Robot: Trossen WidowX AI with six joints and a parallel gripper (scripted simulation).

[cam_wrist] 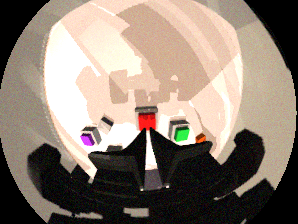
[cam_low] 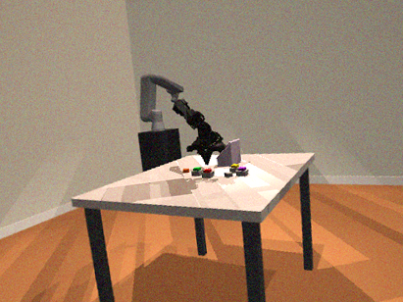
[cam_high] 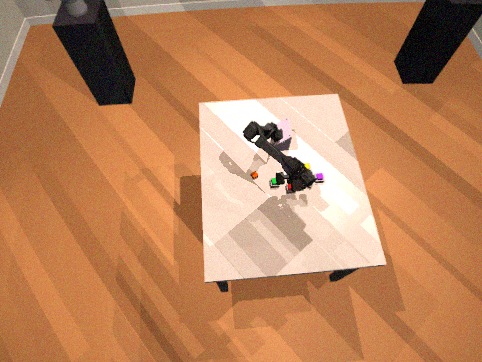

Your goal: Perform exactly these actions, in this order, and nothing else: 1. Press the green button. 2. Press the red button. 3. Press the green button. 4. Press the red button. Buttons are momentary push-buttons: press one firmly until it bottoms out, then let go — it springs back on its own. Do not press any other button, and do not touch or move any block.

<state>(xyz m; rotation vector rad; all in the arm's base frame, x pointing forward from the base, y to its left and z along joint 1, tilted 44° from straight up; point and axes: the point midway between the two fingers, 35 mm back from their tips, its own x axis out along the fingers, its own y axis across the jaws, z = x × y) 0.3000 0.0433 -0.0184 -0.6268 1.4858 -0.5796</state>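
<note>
Right now the red button is 3 cm below my gripper tip. Also, from my gripper tip: small grey block 11 cm to the left, 5 cm below, 2 cm behind; green button 8 cm to the right, 4 cm behind, 3 cm below; yellow button 12 cm behind, 10 cm to the left, 3 cm below.
</note>
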